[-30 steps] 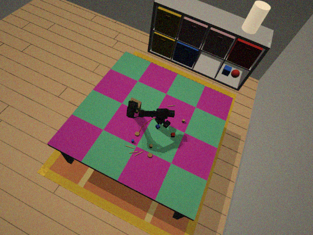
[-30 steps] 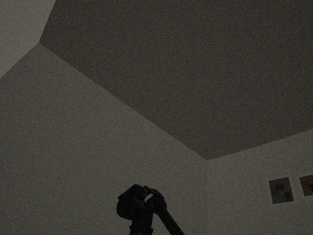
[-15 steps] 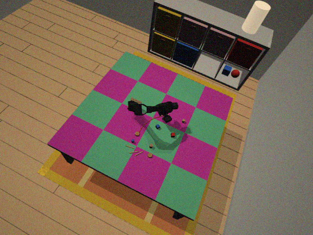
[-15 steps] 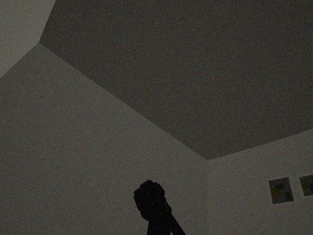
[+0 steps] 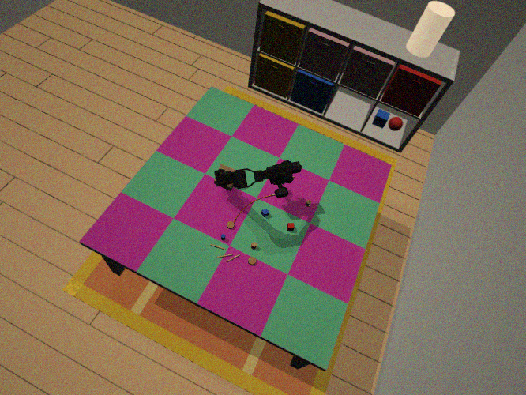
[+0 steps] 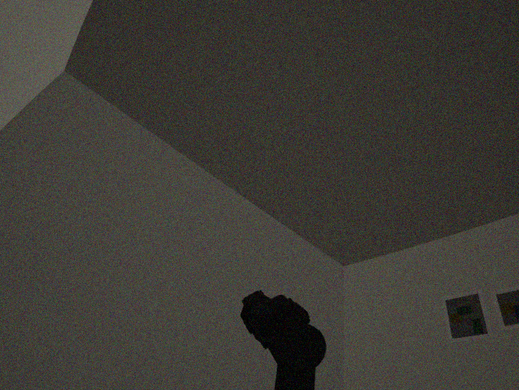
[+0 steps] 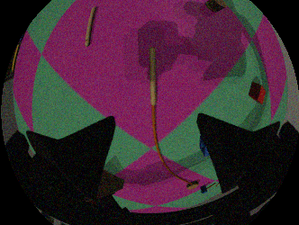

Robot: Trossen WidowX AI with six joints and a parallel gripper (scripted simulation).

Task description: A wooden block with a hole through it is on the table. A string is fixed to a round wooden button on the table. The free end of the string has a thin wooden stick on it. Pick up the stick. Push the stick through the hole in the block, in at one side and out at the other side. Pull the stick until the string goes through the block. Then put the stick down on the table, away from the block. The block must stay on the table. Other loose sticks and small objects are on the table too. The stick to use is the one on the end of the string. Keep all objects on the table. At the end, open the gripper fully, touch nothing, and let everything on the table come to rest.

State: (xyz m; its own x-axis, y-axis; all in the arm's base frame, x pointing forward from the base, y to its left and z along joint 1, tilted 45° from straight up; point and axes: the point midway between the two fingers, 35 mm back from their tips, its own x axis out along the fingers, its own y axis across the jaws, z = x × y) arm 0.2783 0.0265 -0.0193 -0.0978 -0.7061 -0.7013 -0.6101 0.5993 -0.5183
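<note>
Now: the thin wooden stick 10 mm ahead of my gripper tip, 10 mm to the left of it and 60 mm below it. Round my gripper tip: round wooden button: 150 mm behind, 270 mm to the right, 50 mm below; then blue cube: 130 mm to the right, 40 mm below; then red cube: 150 mm ahead, 160 mm to the right, 40 mm below.
</note>
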